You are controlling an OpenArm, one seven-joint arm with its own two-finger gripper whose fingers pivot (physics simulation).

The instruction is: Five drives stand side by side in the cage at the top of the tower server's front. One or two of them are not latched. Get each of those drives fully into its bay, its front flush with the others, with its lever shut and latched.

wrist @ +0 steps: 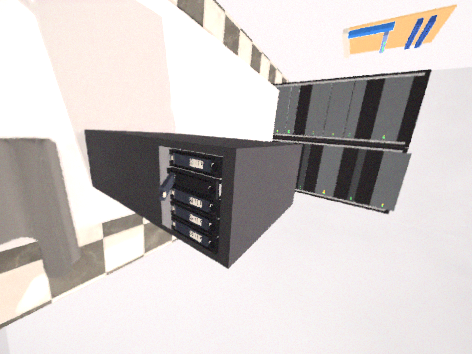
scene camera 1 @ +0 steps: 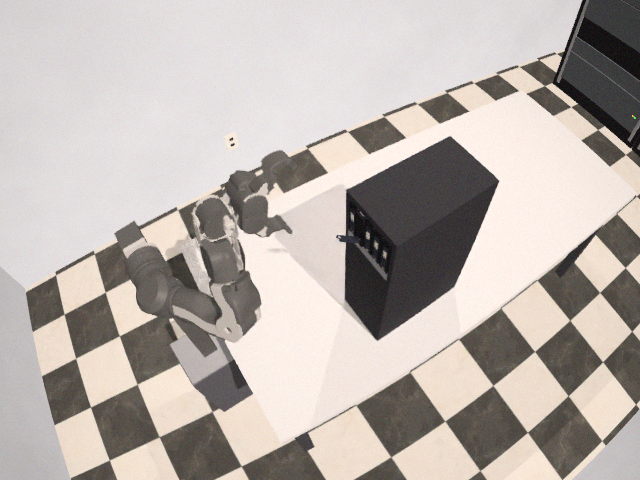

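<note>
The black tower server stands upright on the white table, its drive cage facing the arm. In the wrist view, four drives, such as the top one and the bottom one, have their levers shut. The second drive from the top has its lever swung out from the front. I cannot tell whether its front is flush. My gripper is open and empty, above the table and well apart from the lever. A blurred grey finger shows at the wrist view's left edge.
The white table carries the server. The arm's base stands at the table's near left end. Server racks stand beyond the table's far end. An orange and blue wall panel shows above them in the wrist view.
</note>
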